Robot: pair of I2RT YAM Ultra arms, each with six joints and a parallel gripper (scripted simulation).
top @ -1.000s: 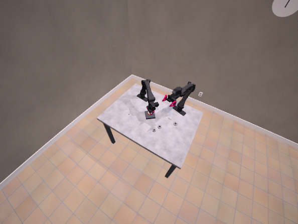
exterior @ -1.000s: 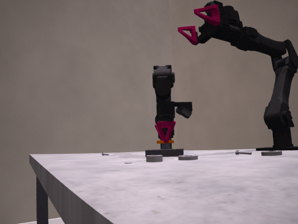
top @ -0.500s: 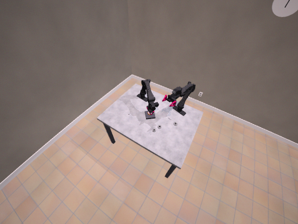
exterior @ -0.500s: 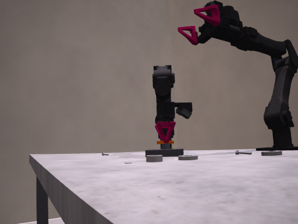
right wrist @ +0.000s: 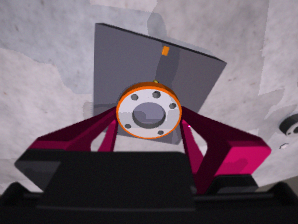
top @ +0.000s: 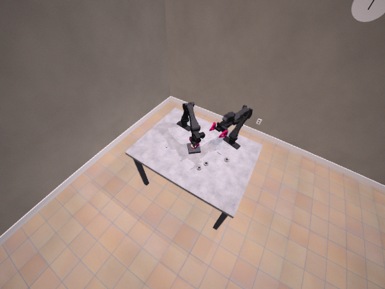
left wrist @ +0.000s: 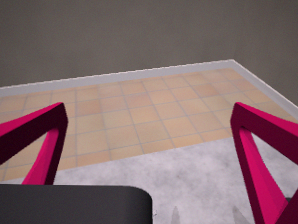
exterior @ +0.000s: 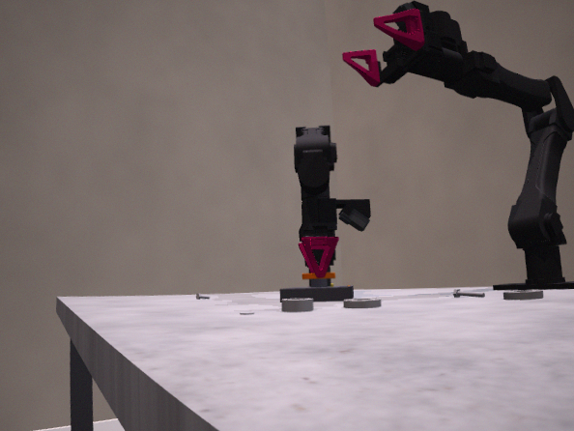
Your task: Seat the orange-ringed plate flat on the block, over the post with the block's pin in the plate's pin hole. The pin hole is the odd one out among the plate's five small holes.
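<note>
Right now the block is 20 mm behind my right hand, 20 mm to the left of it and 30 mm below it. From my right hand the other things lie so: plate: right at my right hand.
</note>
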